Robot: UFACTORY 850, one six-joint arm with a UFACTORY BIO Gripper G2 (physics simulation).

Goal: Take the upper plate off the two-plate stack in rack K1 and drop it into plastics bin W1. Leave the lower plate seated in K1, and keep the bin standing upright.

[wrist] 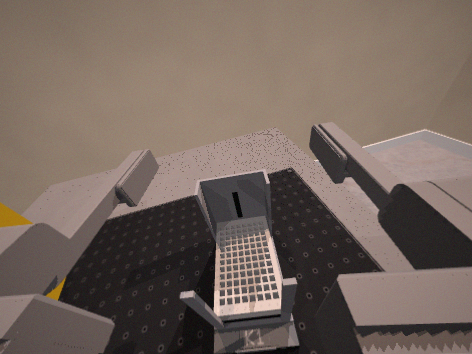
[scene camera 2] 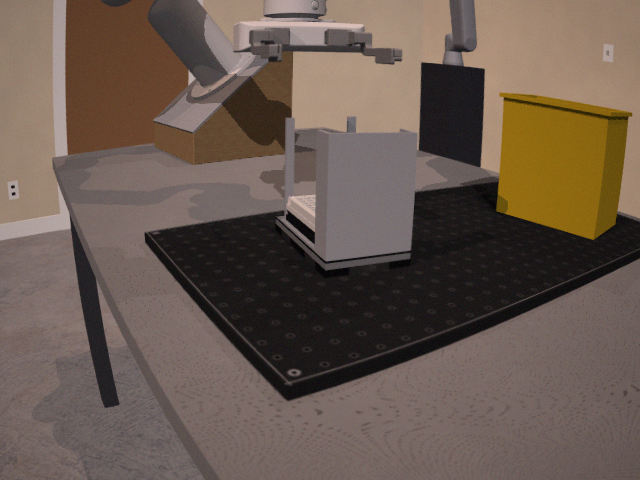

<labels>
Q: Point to a white plate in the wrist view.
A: At 248, 284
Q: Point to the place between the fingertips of the gripper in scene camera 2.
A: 339, 53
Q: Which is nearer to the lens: the white plate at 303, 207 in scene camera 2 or the yellow plastics bin W1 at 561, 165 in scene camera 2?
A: The white plate.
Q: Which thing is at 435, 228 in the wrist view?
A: The gripper.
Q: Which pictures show the white plate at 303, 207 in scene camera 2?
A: The wrist view and scene camera 2: all of them.
</labels>
